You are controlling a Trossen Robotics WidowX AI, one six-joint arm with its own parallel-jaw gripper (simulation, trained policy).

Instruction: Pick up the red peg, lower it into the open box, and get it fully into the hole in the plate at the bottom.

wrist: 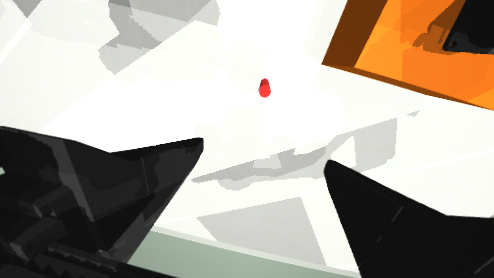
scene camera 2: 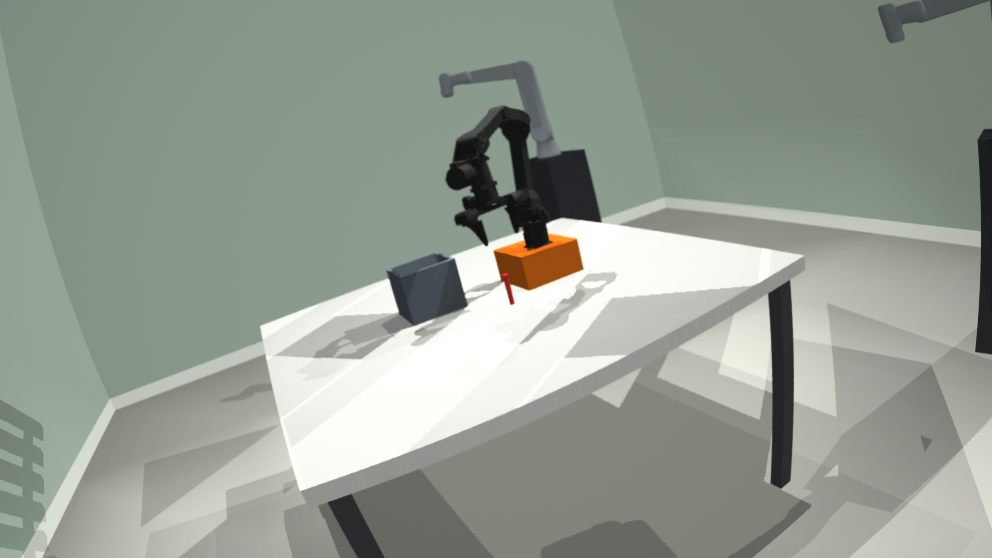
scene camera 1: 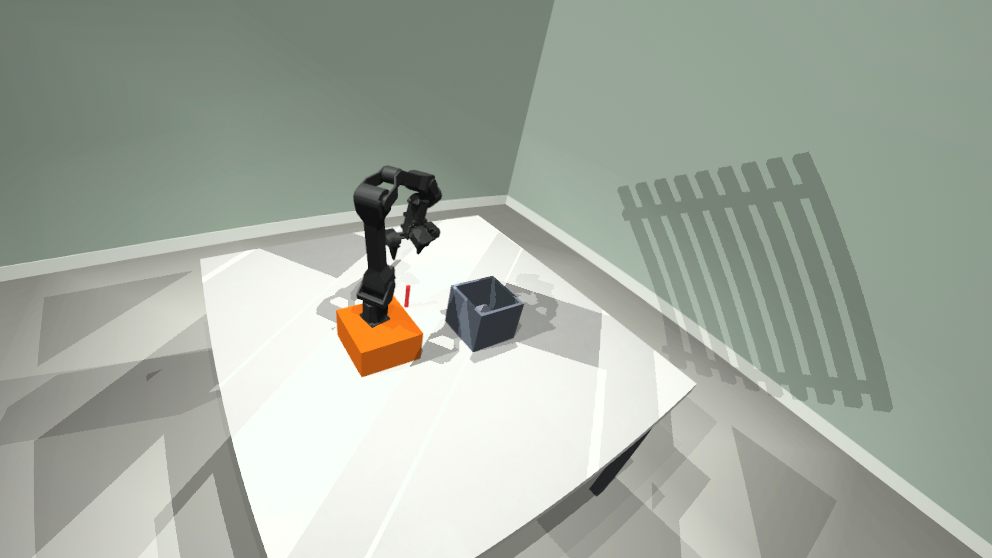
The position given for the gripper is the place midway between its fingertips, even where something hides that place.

gripper: wrist 263, 154; scene camera 2 502, 239; scene camera 1 405, 256
grey box: scene camera 2 429, 287; scene camera 1 478, 331; not seen in the wrist view (out of frame)
